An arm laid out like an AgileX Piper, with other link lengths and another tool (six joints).
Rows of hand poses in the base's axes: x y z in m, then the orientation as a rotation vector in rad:
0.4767 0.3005 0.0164 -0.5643 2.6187 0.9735
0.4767 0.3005 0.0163 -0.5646 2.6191 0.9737
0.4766 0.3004 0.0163 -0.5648 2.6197 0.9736
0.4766 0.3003 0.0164 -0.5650 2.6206 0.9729
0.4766 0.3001 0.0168 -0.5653 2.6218 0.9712
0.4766 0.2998 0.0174 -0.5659 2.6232 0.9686
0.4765 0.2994 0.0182 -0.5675 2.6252 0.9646
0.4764 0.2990 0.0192 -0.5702 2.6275 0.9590
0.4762 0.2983 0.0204 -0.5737 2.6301 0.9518
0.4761 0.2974 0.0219 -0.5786 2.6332 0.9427
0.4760 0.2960 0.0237 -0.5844 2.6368 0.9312
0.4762 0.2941 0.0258 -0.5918 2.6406 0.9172
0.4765 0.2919 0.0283 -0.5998 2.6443 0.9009
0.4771 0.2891 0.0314 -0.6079 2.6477 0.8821
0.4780 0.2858 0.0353 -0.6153 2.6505 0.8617
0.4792 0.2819 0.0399 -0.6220 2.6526 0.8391
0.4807 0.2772 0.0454 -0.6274 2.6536 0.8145
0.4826 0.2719 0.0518 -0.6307 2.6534 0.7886
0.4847 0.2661 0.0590 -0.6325 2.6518 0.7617
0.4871 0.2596 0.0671 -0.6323 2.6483 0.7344
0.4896 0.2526 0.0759 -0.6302 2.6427 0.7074
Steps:
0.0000 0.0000 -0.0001 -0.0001 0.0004 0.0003
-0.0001 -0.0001 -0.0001 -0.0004 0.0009 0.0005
-0.0001 -0.0002 0.0000 -0.0012 0.0013 0.0006
-0.0001 -0.0004 0.0004 -0.0027 0.0016 0.0007
-0.0001 -0.0007 0.0010 -0.0048 0.0017 0.0008
-0.0002 -0.0011 0.0018 -0.0081 0.0017 0.0013
-0.0003 -0.0015 0.0028 -0.0126 0.0011 0.0024
-0.0005 -0.0022 0.0040 -0.0182 0.0002 0.0037
-0.0006 -0.0031 0.0055 -0.0253 -0.0012 0.0057
-0.0007 -0.0045 0.0073 -0.0341 -0.0032 0.0080
-0.0005 -0.0064 0.0094 -0.0446 -0.0060 0.0109
-0.0002 -0.0086 0.0119 -0.0566 -0.0098 0.0137
0.0004 -0.0114 0.0150 -0.0699 -0.0148 0.0162
0.0013 -0.0147 0.0189 -0.0838 -0.0207 0.0178
0.0025 -0.0186 0.0235 -0.0987 -0.0279 0.0185
0.0040 -0.0233 0.0290 -0.1143 -0.0366 0.0177
0.0059 -0.0286 0.0354 -0.1301 -0.0466 0.0152
0.0080 -0.0344 0.0426 -0.1458 -0.0580 0.0113
0.0104 -0.0409 0.0507 -0.1609 -0.0709 0.0057
0.0129 -0.0479 0.0595 -0.1750 -0.0853 -0.0015

